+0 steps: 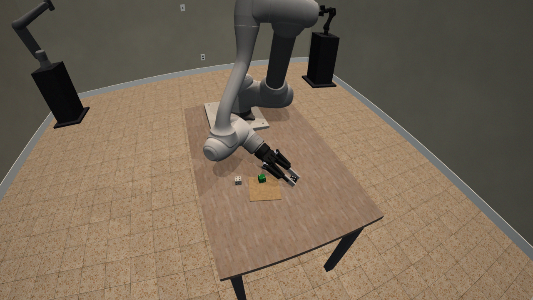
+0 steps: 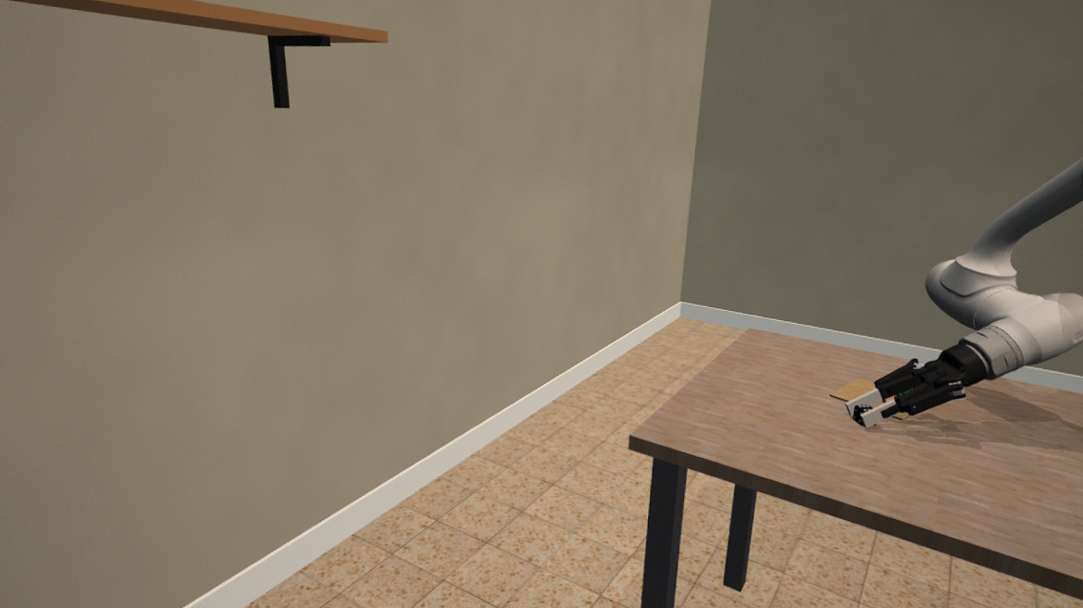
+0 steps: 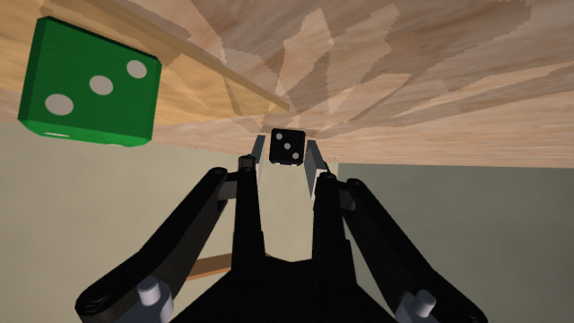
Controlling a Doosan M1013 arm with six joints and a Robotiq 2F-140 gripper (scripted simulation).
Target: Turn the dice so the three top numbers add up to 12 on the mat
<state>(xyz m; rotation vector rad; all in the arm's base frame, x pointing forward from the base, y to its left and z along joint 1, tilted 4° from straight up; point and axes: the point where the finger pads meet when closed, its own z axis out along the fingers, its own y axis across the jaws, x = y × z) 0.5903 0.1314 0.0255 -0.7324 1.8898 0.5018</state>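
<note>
Right now the black die is 1 cm ahead of my hand, 1 cm to the left of it and 1 cm below it. From my hand the other things lie so: white die (6 cm behind, 24 cm to the right, 1 cm below); then green die (4 cm behind, 13 cm to the right, 1 cm below); then tan mat (1 cm ahead, 13 cm to the right, 3 cm below).
</note>
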